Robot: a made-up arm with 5 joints.
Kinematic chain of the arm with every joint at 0, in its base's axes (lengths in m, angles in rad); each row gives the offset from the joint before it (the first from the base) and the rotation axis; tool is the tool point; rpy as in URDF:
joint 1: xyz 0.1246 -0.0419 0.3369 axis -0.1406 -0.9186 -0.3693
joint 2: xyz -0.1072 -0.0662 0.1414 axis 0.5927 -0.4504 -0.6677
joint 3: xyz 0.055 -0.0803 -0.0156 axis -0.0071 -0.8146 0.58
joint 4: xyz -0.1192 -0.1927 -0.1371 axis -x
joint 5: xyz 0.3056 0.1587 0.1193 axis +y
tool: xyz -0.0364 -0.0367 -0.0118 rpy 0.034 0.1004 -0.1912
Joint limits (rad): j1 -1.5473..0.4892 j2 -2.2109..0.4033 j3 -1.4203..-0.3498 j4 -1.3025..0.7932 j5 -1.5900..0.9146
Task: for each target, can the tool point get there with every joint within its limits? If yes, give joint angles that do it. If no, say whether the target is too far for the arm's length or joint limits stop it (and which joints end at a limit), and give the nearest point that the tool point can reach.
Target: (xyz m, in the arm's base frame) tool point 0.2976 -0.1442 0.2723
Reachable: yes | joints -0.6065 -1.6209 -0.6442 -0.2895 -0.6135
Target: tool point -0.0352 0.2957 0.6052
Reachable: no: joint limits stop it (at a limit: joint 1, joint 2, joint 3, joint 4) | nearest point 0.2622 -0.0533 0.6369 | short by 0.460 m
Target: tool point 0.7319 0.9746 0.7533
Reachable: no: too far | nearest point 0.4618 0.0358 0.3737 | short by 1.048 m
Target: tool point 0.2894 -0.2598 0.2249
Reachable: yes | joints -1.2369 -0.4167 -0.8266 -0.2311 0.1362
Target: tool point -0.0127 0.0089 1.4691
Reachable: no: too far | nearest point 0.1705 -0.2128 0.7218 | short by 0.801 m
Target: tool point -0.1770 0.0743 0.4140
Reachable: no: joint limits stop it (at a limit: joint 2, joint 3, joint 4) | nearest point -0.0412 -0.1878 0.2919 | short by 0.319 m
